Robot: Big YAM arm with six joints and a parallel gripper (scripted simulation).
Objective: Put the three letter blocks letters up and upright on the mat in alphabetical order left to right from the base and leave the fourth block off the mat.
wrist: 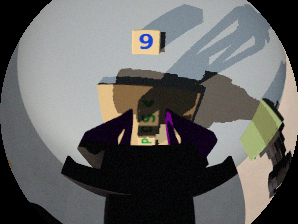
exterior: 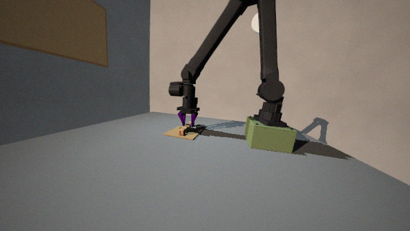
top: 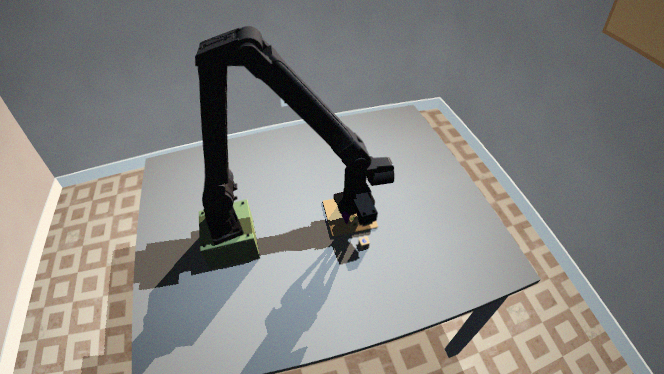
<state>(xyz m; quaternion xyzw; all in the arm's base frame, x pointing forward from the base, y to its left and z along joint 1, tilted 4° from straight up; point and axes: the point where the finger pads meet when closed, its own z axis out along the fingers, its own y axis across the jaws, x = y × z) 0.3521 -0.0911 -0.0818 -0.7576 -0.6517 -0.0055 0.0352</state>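
The block lies 4 cm to the left of my hand, 1 cm below it and 1 cm ahead of it. From my hand the other things lie so: tan mat (4 cm to the left, 2 cm below, 1 cm ahead).
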